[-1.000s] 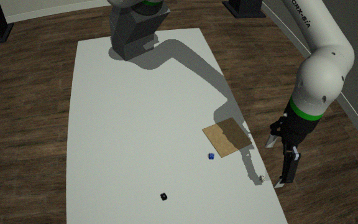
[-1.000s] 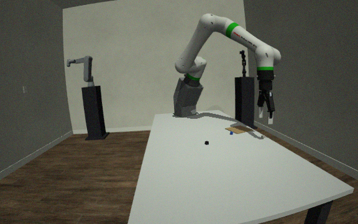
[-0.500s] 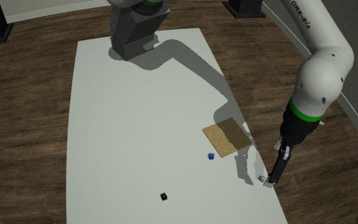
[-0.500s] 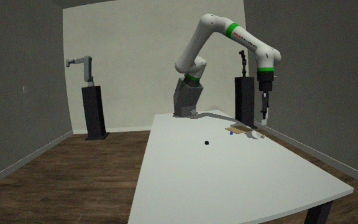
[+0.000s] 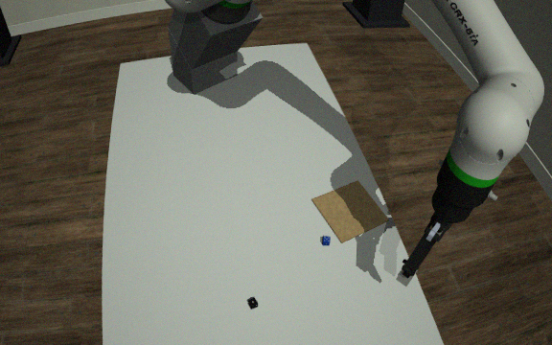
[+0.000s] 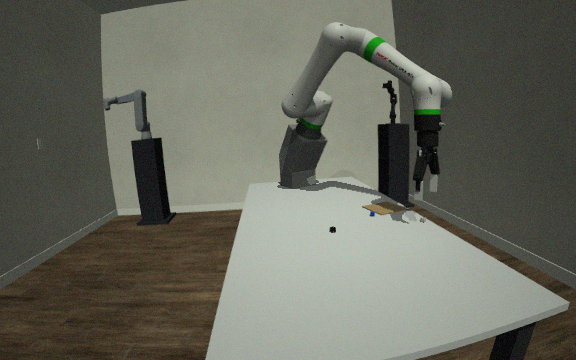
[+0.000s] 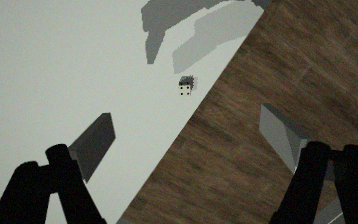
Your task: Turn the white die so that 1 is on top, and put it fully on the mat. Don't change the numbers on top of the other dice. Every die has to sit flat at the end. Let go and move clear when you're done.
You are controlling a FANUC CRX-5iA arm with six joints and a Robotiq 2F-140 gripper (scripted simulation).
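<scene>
My hand is 10 cm above the white die and 1 cm past it. Also, from my hand: blue die 15 cm to the right, 14 cm behind, 10 cm below; black die 34 cm to the right, 10 cm below, 3 cm behind; brown mat 22 cm behind, 11 cm below, 6 cm to the right.
</scene>
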